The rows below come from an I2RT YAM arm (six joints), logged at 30 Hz.
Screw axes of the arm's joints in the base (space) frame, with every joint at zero. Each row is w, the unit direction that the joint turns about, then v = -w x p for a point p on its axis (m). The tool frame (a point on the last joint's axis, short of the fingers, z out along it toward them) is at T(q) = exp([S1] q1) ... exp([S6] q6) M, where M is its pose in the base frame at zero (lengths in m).
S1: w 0 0 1 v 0 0 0
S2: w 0 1 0 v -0.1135 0 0.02
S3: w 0 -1 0 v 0.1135 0 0.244
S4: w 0 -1 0 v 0.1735 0 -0.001
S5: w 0 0 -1 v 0 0.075 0
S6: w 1 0 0 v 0 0.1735 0
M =
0 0 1 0.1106
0 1 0 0
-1 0 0 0.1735
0 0 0 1
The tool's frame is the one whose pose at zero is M.
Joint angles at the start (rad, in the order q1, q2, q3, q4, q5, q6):
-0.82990, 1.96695, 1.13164, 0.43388, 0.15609, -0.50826
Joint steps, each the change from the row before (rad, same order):
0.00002, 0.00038, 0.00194, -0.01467, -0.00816, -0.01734
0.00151, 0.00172, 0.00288, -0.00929, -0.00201, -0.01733
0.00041, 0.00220, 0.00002, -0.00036, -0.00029, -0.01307
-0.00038, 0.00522, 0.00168, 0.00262, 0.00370, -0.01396
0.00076, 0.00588, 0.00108, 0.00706, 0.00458, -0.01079
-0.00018, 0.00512, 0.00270, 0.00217, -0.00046, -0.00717
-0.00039, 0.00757, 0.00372, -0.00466, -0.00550, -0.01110
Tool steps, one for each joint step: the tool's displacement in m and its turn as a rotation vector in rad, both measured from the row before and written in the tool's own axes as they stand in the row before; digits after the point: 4 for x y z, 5 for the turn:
0.0008, 0.0008, 0.0002, -0.01351, 0.00722, -0.01933
0.0001, 0.0010, 0.0004, -0.00697, 0.00512, -0.01913
0.0006, 0.0006, 0.0005, -0.00187, 0.00178, -0.01361
0.0009, 0.0004, 0.0012, 0.00292, 0.00295, -0.01394
0.0006, 0.0008, 0.0013, 0.00450, 0.00020, -0.01076
0.0004, 0.0004, 0.0012, -0.00039, 0.00005, -0.00714
0.0014, 0.0013, 0.0018, -0.00898, 0.00412, -0.01222

